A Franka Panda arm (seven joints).
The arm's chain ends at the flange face. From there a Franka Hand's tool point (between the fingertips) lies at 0.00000 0.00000 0.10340 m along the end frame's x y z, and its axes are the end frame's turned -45 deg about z.
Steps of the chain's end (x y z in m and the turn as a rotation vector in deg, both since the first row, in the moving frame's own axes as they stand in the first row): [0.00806, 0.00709, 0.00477, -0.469, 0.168, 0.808]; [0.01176, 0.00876, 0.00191, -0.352, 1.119, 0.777]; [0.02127, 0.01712, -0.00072, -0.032, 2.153, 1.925]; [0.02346, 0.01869, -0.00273, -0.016, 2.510, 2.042]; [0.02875, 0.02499, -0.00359, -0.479, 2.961, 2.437]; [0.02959, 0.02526, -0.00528, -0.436, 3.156, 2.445]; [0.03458, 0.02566, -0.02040, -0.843, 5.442, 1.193]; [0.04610, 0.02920, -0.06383, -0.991, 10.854, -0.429]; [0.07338, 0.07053, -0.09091, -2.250, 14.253, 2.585]
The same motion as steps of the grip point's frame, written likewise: [0.00030, 0.01152, 0.00477, -0.450, -0.213, 0.808]; [0.00309, 0.01639, 0.00189, -1.040, 0.542, 0.777]; [0.00559, 0.02998, -0.00079, -1.545, 1.500, 1.925]; [0.00650, 0.03308, -0.00283, -1.786, 1.764, 2.042]; [0.00573, 0.04245, -0.00373, -2.432, 1.755, 2.437]; [0.00643, 0.04344, -0.00544, -2.540, 1.923, 2.445]; [0.01208, 0.05066, -0.02088, -4.444, 3.252, 1.193]; [0.02452, 0.06822, -0.06570, -8.376, 6.974, -0.429]; [0.01669, 0.12293, -0.09417, -11.669, 8.487, 2.585]
